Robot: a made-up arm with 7 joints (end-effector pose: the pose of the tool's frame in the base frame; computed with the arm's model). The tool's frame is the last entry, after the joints.
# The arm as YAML. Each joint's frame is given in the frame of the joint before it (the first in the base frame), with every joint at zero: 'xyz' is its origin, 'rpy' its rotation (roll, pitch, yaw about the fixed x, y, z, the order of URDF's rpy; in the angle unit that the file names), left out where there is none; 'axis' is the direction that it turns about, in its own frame. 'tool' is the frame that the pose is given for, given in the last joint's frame.
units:
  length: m
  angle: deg
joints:
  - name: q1
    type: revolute
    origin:
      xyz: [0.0, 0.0, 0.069]
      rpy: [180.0, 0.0, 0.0]
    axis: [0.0, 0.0, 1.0]
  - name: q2
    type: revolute
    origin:
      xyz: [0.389, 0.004, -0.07]
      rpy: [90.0, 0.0, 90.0]
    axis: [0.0, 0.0, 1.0]
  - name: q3
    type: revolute
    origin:
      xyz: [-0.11, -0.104, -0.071]
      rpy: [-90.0, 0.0, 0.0]
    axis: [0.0, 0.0, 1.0]
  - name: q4
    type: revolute
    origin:
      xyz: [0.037, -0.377, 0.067]
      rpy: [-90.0, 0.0, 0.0]
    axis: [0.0, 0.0, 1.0]
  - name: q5
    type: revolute
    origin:
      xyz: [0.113, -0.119, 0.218]
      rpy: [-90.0, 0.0, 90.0]
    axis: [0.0, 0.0, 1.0]
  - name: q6
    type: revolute
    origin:
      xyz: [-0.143, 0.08, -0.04]
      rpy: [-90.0, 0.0, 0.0]
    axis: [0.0, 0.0, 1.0]
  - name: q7
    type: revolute
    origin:
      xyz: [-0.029, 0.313, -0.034]
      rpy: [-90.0, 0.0, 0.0]
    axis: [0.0, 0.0, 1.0]
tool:
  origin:
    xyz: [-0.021, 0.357, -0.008]
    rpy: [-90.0, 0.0, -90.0]
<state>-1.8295 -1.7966 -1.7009 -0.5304 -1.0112 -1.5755 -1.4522</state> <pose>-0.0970 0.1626 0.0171 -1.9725 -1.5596 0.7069</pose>
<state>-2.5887 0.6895 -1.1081 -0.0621 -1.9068 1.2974 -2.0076</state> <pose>-0.9126 0.4743 0.4250 -0.8112 0.3301 -1.4289</pose>
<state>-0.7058 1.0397 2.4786 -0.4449 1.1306 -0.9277 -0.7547</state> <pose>-0.0245 -0.0588 0.3447 1.1591 2.5620 -0.3718</pose>
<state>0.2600 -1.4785 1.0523 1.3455 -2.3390 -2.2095 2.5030</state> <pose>0.1503 0.1647 -0.1192 -0.1714 -1.0458 -1.1056</pose>
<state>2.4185 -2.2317 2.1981 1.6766 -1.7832 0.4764 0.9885</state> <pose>0.5120 -0.2251 0.2797 -0.9995 2.4169 0.5187</pose>
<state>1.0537 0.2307 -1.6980 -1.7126 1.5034 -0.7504 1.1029</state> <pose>0.2752 -0.1171 -0.4043 1.4804 -0.0600 1.5295</pose>
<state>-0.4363 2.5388 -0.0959 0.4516 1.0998 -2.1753 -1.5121</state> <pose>0.3988 0.0788 0.4835 -0.8646 0.6409 0.9349</pose>
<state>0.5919 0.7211 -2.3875 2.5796 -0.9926 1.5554 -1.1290</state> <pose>-0.1625 -0.0995 0.8791 -2.0109 -0.6635 0.6623</pose>
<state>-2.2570 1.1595 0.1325 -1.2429 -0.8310 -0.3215 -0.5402</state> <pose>-0.5170 -0.1070 0.1559 0.8120 1.9985 0.7949</pose>
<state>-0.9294 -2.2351 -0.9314 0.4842 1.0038 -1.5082 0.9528</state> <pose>0.2669 0.7940 -0.0742 1.7968 -0.8168 -0.5298</pose>
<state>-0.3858 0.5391 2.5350 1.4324 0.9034 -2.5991 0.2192</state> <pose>0.3491 0.0693 0.1260 0.1878 2.2942 2.0326</pose>
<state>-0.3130 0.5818 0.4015 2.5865 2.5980 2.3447 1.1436</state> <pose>0.3805 -0.0031 -0.1109 1.4532 1.9036 1.9625</pose>
